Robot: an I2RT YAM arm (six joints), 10 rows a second.
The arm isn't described. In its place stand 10 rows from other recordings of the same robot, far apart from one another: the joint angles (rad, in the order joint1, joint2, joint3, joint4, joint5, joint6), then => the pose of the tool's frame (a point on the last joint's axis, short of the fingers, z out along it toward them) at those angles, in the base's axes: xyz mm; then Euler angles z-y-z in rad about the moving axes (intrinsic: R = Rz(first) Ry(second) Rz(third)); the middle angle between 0 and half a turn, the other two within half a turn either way.
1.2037 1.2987 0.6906 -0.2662 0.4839 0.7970 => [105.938 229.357 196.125 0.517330 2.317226 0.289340]
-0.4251 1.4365 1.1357 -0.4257 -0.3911 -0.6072 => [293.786 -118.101 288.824 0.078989 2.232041 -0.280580]
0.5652 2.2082 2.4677 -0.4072 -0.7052 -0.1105 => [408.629 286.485 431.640 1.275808 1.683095 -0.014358]
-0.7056 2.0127 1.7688 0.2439 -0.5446 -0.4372 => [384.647 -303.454 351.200 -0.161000 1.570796 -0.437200]
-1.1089 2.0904 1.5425 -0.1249 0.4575 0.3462 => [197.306 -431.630 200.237 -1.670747 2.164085 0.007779]
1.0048 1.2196 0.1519 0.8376 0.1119 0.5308 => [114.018 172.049 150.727 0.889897 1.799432 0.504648]
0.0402 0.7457 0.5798 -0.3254 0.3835 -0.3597 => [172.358 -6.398 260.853 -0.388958 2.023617 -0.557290]
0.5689 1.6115 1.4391 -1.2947 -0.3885 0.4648 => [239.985 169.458 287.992 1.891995 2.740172 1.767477]
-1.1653 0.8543 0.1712 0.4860 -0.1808 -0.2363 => [77.450 -164.188 183.132 -0.981010 1.764642 -0.200407]
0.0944 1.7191 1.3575 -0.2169 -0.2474 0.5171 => [397.645 46.407 284.717 0.387378 2.129539 0.675673]
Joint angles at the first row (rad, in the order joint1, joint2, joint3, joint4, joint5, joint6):
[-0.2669 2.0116 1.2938 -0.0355 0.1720 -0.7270]
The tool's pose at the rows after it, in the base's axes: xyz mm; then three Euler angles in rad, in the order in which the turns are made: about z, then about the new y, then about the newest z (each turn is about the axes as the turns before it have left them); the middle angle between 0 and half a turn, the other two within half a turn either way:
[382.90 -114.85 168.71 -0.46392 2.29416 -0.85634]
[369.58 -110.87 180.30 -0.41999 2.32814 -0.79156]
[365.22 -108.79 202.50 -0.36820 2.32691 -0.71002]
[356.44 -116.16 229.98 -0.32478 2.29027 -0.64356]
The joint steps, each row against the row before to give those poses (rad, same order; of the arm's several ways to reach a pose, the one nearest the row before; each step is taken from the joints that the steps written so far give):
[-0.0122 -0.1382 -0.1735 0.0567 -0.0338 -0.0062]
[-0.0031 -0.0662 -0.0236 -0.0728 -0.0383 0.0366]
[-0.0016 -0.0536 0.0292 -0.0786 -0.0385 0.0446]
[-0.0305 -0.0645 0.0275 -0.0537 -0.0535 0.0154]

